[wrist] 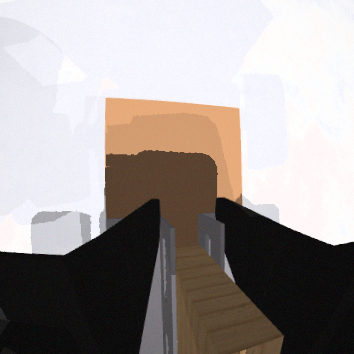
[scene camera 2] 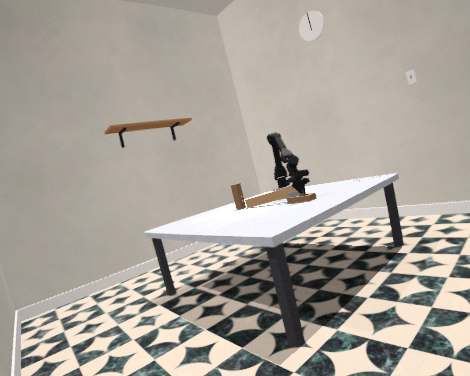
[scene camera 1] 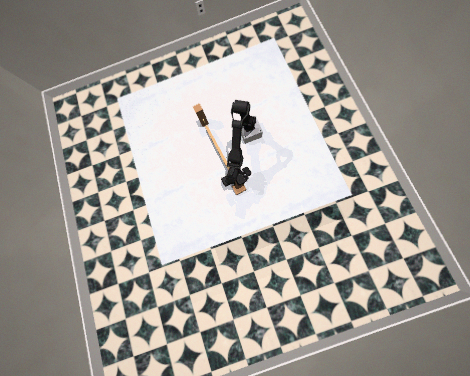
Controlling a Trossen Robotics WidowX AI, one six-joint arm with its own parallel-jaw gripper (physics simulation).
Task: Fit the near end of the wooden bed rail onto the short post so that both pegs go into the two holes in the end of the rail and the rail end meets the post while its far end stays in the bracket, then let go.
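Seen in the pictures: gripper, fingertip midpoint: [wrist: 187, 206] [scene camera 2: 303, 193] [scene camera 1: 236, 184]; arm's base at its link origin: [scene camera 2: 283, 186] [scene camera 1: 249, 126].
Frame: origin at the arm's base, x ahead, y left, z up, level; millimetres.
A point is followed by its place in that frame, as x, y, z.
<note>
The wooden bed rail [scene camera 1: 216, 146] @(250, 54, -3) [scene camera 2: 270, 197] @(249, 98, -28) [wrist: 220, 300] @(208, 311, 5) runs from the tall upright post to the low block, its near end a little raised in scene camera 2. My gripper [scene camera 1: 235, 182] @(206, 336, -36) [scene camera 2: 301, 192] @(206, 336, -36) [wrist: 187, 206] @(206, 336, -36) is shut on the rail close to its near end, right at the low block. This low orange-brown block [scene camera 1: 240, 190] @(198, 381, -45) [scene camera 2: 301, 199] @(243, 341, -62) [wrist: 172, 132] @(196, 373, -44), apparently the short post, lies just beyond the fingertips in the wrist view. Pegs, holes and any gap at this joint are hidden. The far end is beside the tall post; the bracket is too small to make out.
The tall wooden post [scene camera 1: 201, 116] @(277, -163, 39) [scene camera 2: 237, 196] @(302, -168, 15) stands upright at the rail's far end. The arm's grey base [scene camera 1: 253, 133] @(-9, 59, 2) sits on the white table [scene camera 1: 300, 175] @(-210, 415, -80) [scene camera 2: 210, 227] @(726, 74, -80), to one side of the rail. Shadows fall across the block in the wrist view.
</note>
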